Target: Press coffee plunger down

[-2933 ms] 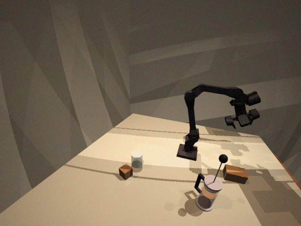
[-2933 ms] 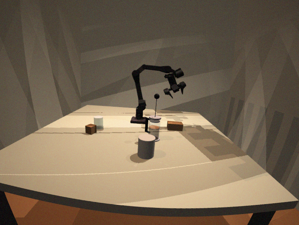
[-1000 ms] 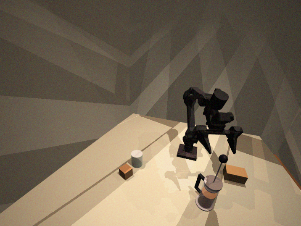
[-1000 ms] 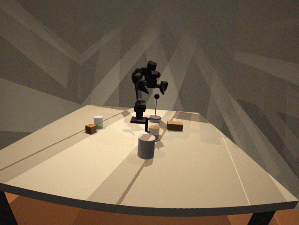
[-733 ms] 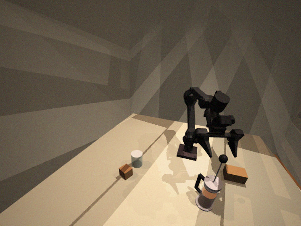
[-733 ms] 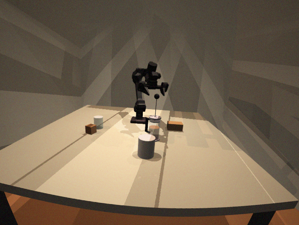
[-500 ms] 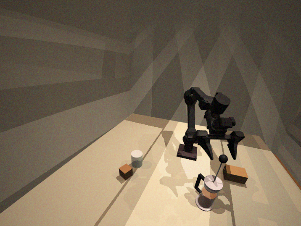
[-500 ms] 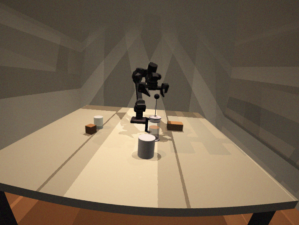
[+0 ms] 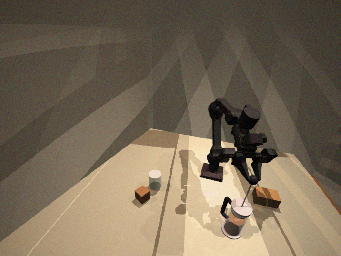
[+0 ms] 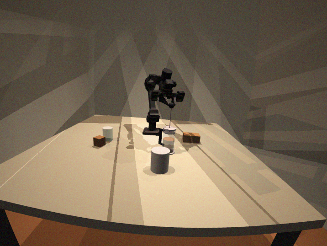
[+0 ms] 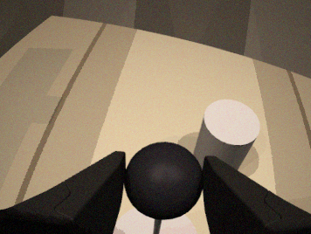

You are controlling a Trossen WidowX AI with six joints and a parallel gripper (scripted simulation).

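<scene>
The coffee press lies 130 mm below my gripper tip, 20 mm to the right of it and 20 mm behind it.
</scene>
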